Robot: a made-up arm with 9 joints. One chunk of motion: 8 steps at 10 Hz.
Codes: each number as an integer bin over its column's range. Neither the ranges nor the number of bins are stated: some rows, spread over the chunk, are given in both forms.
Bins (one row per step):
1: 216 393 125 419 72 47
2: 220 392 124 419 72 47
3: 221 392 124 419 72 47
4: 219 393 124 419 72 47
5: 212 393 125 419 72 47
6: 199 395 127 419 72 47
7: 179 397 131 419 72 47
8: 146 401 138 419 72 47
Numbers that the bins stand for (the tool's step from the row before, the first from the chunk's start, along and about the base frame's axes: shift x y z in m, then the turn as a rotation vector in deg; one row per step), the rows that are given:
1: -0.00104 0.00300 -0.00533 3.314 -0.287 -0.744
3: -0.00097 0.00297 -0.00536 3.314 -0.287 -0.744
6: -0.00127 0.00305 -0.00527 3.314 -0.287 -0.744
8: -0.00200 0.00320 -0.00495 3.314 -0.287 -0.744
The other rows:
2: -0.00099 0.00297 -0.00536 3.314 -0.287 -0.744
4: -0.00100 0.00300 -0.00536 3.314 -0.287 -0.744
5: -0.00110 0.00300 -0.00533 3.314 -0.287 -0.744
7: -0.00155 0.00310 -0.00515 3.314 -0.287 -0.744

